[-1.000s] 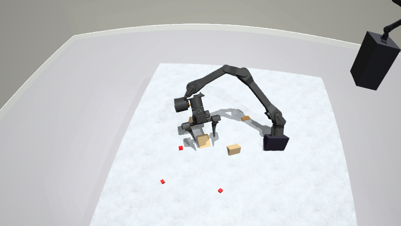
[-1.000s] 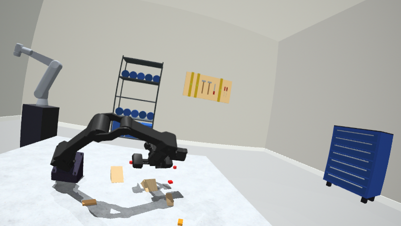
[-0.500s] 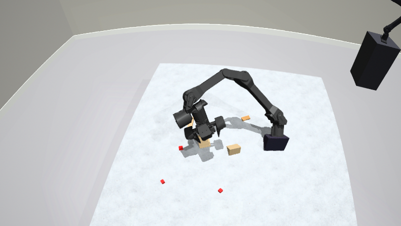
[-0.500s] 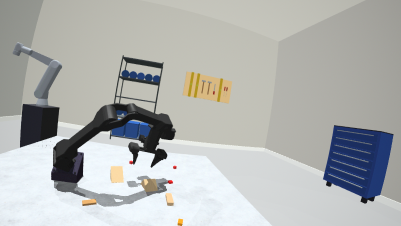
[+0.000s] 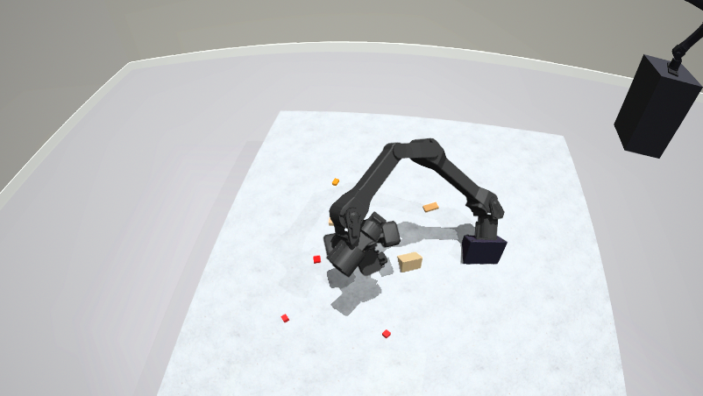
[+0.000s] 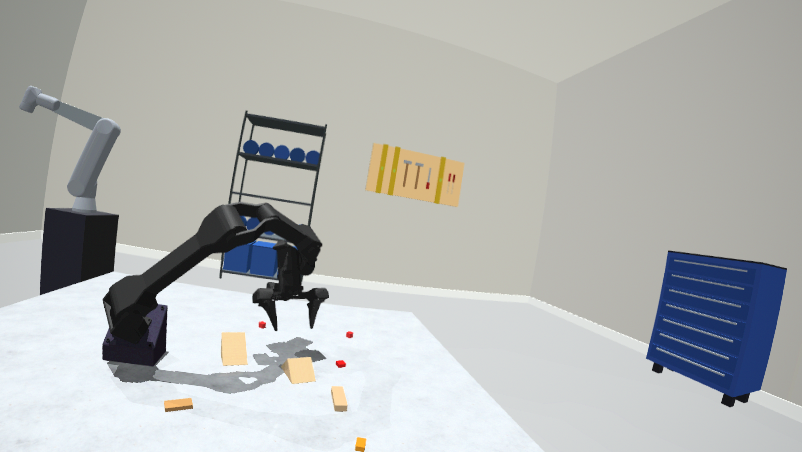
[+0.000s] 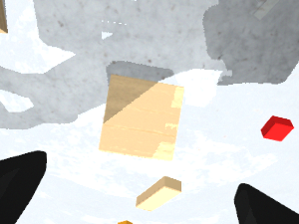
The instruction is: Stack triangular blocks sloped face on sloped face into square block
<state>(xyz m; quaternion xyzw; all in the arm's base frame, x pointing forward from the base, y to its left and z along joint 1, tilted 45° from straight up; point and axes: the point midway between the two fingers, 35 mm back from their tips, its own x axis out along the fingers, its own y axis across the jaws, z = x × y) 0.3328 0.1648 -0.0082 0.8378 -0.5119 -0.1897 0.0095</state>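
Now: gripper tip 120 mm short of the tan bar, 150 mm to the left of it and 80 mm above it. The rest, counted from my gripper tip: flat tan piece (170 mm behind, 250 mm to the right, 90 mm below); then small orange cube (170 mm ahead, 290 mm to the right, 90 mm below).
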